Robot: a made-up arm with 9 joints.
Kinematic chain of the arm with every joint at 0, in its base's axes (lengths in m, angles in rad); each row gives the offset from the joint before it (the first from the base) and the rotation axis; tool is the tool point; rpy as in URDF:
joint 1: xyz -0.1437 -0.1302 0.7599 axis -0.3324 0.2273 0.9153
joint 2: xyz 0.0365 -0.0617 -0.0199 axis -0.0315 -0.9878 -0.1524
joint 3: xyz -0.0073 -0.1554 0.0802 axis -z
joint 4: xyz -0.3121 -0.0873 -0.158 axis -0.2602 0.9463 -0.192
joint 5: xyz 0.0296 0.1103 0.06 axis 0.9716 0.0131 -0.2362
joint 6: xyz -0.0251 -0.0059 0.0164 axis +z
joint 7: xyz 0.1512 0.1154 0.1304 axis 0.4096 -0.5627 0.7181
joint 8: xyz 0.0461 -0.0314 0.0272 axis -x
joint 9: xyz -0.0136 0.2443 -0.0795 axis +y
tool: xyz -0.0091 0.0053 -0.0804 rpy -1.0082 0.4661 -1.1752
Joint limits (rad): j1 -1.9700..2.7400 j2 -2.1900..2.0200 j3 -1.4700..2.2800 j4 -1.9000..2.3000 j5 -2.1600..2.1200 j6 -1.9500..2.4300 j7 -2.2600..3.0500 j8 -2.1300..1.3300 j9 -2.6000..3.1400
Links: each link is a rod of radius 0.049 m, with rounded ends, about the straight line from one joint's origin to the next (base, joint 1, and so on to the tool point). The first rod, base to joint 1, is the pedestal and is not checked.
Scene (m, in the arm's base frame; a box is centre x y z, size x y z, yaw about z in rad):
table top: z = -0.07
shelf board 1: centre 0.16 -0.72 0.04 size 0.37 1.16 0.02 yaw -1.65
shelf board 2: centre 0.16 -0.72 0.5 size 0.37 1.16 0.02 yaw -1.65
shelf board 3: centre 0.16 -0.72 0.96 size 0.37 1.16 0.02 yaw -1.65
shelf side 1: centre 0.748 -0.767 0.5 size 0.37 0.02 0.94 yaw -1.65
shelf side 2: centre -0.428 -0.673 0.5 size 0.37 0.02 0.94 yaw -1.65
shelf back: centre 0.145 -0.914 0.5 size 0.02 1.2 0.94 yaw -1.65
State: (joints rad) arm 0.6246 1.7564 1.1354 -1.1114 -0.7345 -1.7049 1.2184 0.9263 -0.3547
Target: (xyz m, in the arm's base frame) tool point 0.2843 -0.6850 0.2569
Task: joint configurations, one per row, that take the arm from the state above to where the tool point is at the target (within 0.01 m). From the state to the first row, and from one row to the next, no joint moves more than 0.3 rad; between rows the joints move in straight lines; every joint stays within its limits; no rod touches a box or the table.
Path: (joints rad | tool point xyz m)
1: 0.7202 1.7878 0.8452 -1.2367 -0.7361 -1.7662 1.2427 1.0272 -0.3743 | -0.2941 -0.3560 0.2512
2: 0.8159 1.8191 0.5549 -1.3619 -0.7377 -1.8274 1.2671 1.1282 -0.3938 | -0.1450 -0.4877 0.1779
3: 0.9115 1.8505 0.2647 -1.4872 -0.7392 -1.8887 1.2914 1.2291 -0.4134 | 0.0558 -0.6094 0.1766
4: 1.0071 1.8819 -0.0255 -1.6124 -0.7408 -1.9500 1.3157 1.3300 -0.4329 | 0.2843 -0.6850 0.2569

